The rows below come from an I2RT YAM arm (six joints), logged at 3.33 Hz.
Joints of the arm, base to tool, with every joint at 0 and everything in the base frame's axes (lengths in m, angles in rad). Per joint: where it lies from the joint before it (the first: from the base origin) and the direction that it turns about. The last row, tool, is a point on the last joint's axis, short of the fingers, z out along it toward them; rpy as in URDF.
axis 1: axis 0 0 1 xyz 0.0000 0.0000 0.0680
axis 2: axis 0 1 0 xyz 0.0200 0.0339 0.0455
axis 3: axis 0 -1 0 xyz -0.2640 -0.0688 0.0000
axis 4: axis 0 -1 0 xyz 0.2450 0.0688 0.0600
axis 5: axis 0 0 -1 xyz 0.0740 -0.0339 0.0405
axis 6: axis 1 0 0 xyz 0.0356 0.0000 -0.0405
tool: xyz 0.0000 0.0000 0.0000 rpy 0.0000 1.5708 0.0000
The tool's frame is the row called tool.
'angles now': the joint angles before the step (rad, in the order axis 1, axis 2, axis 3, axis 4, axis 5, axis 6). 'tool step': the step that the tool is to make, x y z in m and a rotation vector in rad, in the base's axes. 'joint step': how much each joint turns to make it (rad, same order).
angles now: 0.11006 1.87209 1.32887 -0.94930 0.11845 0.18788
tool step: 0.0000 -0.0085 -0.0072 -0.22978 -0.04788 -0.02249
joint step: -0.00100 -0.00015 -0.03931 0.06161 0.23462 0.00054
